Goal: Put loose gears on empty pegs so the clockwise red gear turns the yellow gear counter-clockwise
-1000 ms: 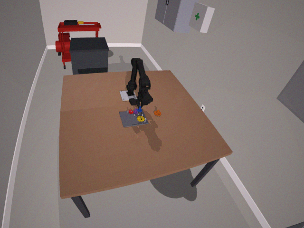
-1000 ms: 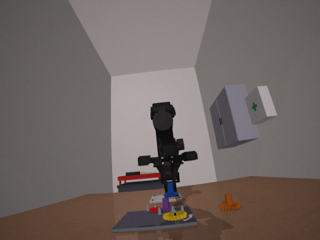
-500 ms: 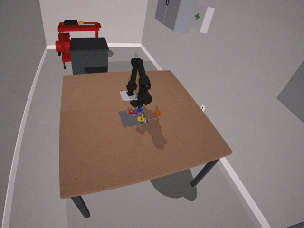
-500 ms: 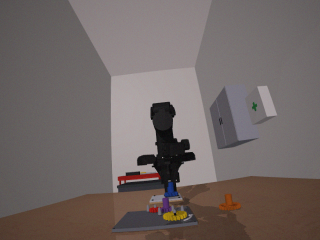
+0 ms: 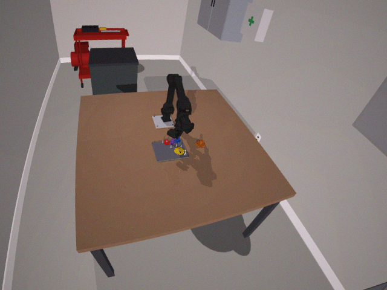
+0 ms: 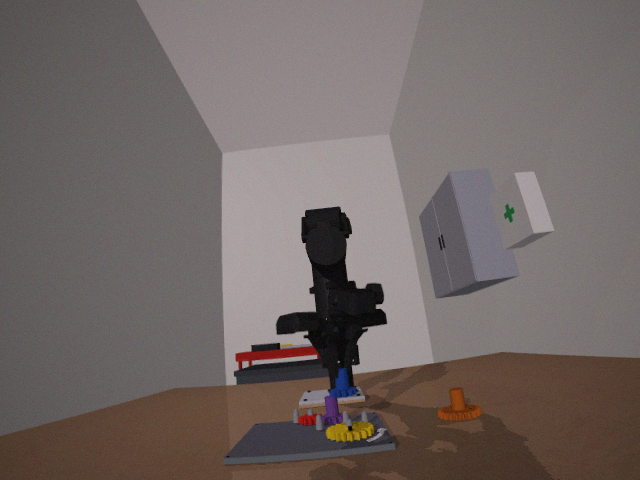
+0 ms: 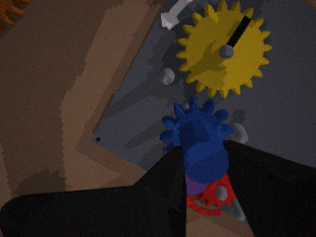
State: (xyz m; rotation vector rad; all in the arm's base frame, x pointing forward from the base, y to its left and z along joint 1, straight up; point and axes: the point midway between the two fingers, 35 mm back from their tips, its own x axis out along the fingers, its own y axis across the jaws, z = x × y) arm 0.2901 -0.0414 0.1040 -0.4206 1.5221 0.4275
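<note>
Right now the purple gear is 6 cm below my gripper tip, 3 cm behind it and 2 cm to the right of it. Also, from my gripper tip: blue gear 1 cm below; yellow gear 6 cm below, 5 cm ahead; red gear 7 cm below, 5 cm to the right, 5 cm behind.
</note>
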